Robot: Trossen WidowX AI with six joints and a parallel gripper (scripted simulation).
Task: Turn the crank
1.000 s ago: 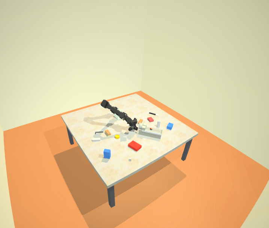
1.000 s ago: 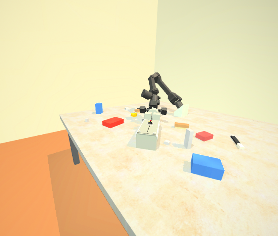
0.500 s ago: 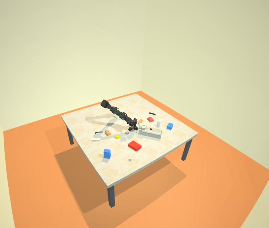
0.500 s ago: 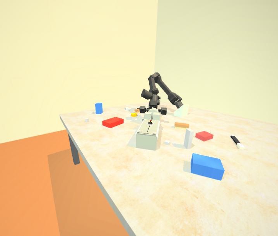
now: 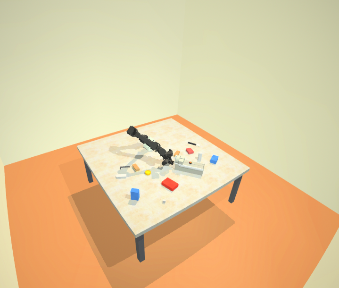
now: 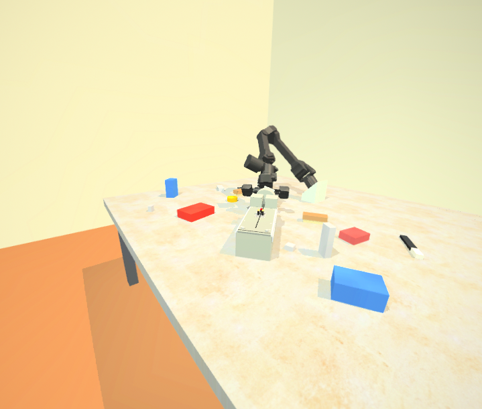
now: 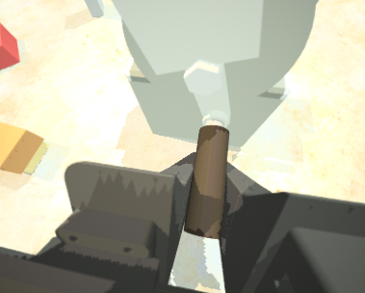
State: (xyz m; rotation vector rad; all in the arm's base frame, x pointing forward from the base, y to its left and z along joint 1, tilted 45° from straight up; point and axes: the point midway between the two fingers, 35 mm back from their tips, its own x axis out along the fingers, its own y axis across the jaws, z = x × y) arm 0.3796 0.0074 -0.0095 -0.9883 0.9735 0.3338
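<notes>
Now: the crank 4 cm above my gripper tip. The rest, counted from my gripper tip: brown crank handle (1 cm behind, 1 cm to the right, 3 cm above); then red pointer (12 cm ahead, 10 cm to the left, 5 cm above); then yellow disc (4 cm behind, 25 cm to the right, 2 cm below).
</notes>
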